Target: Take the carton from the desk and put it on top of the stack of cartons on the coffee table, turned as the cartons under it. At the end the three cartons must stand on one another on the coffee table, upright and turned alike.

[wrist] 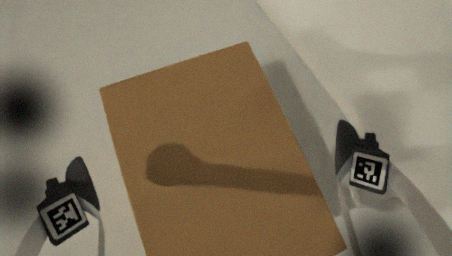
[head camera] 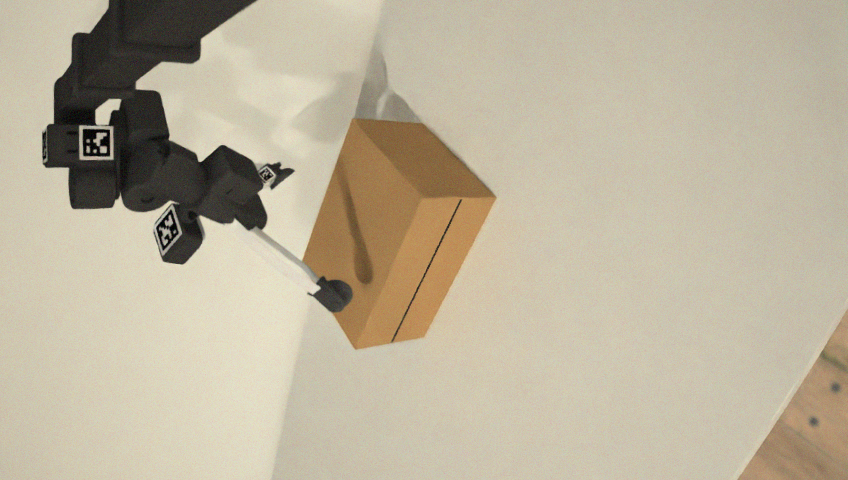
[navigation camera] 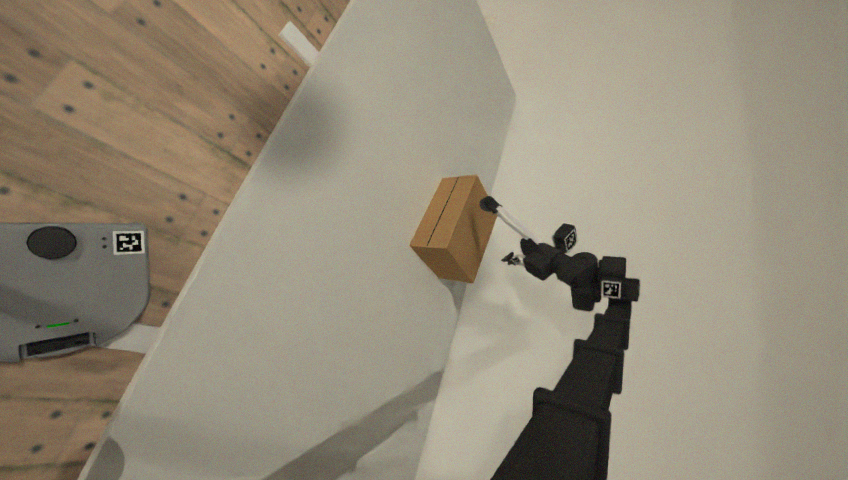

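Pixels of known places: gripper, between the fingertips: (head camera: 314, 237) (navigation camera: 494, 229); robot's base, origin of its link: (navigation camera: 53, 241).
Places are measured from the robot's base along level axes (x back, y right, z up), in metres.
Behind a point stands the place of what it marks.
A brown carton (head camera: 392, 202) {z 0.840, x -0.002, y 0.667 m} (navigation camera: 455, 237) {z 0.840, x -0.023, y 0.652 m} (wrist: 200, 110) with a dark seam line stands on the pale desk (head camera: 595, 237) {z 0.720, x -0.044, y 0.461 m} (navigation camera: 267, 267) {z 0.720, x 0.021, y 0.241 m}, close to its far edge. My gripper (head camera: 307, 234) {z 0.898, x -0.043, y 0.755 m} (navigation camera: 499, 231) {z 0.898, x -0.043, y 0.755 m} (wrist: 216, 157) {z 0.898, x -0.043, y 0.755 m} is open and empty, on the wall side of the carton. In the head view one fingertip overlaps the carton's lower left part and the other is left of it. In the wrist view the carton shows between the two fingertips, turned askew to them, with bare desk between it and each finger. The coffee table and its stack of cartons do not show.
The pale wall (head camera: 119, 356) {z 1.064, x -0.249, y 1.165 m} (navigation camera: 684, 148) {z 1.306, x -0.293, y 1.187 m} runs along the desk's far edge. My arm (head camera: 160, 29) {z 1.204, x 0.085, y 0.361 m} (navigation camera: 559, 416) {z 1.193, x 0.083, y 0.239 m} reaches in beside it. In the navigation view my grey base (navigation camera: 89, 285) {z 0.160, x 0.105, y 0.055 m} stands on the wooden floor (navigation camera: 148, 118) {z 0.000, x -0.373, y 0.202 m} near the desk's near edge.
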